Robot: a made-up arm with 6 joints. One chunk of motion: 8 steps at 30 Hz.
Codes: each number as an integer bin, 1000 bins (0 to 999) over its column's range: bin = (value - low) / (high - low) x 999, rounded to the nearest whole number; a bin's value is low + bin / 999 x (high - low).
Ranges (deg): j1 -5..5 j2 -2..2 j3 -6..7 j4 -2..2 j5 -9..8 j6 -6..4
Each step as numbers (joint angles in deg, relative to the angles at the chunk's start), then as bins.
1 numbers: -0.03 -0.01 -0.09 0.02 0.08 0.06
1 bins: 497 497 454 504 534 605
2 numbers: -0.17 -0.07 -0.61 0.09 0.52 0.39
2 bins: 483 482 414 522 559 638
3 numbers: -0.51 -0.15 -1.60 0.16 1.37 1.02
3 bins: 449 462 338 539 609 701
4 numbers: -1.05 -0.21 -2.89 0.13 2.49 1.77
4 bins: 395 447 239 532 675 776
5 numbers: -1.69 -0.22 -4.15 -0.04 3.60 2.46
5 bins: 331 445 142 490 740 845
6 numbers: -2.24 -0.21 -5.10 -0.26 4.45 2.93
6 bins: 276 447 69 435 790 892
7 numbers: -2.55 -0.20 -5.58 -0.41 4.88 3.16
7 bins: 245 450 32 397 816 915
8 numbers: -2.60 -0.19 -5.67 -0.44 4.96 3.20
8 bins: 240 452 25 390 820 919
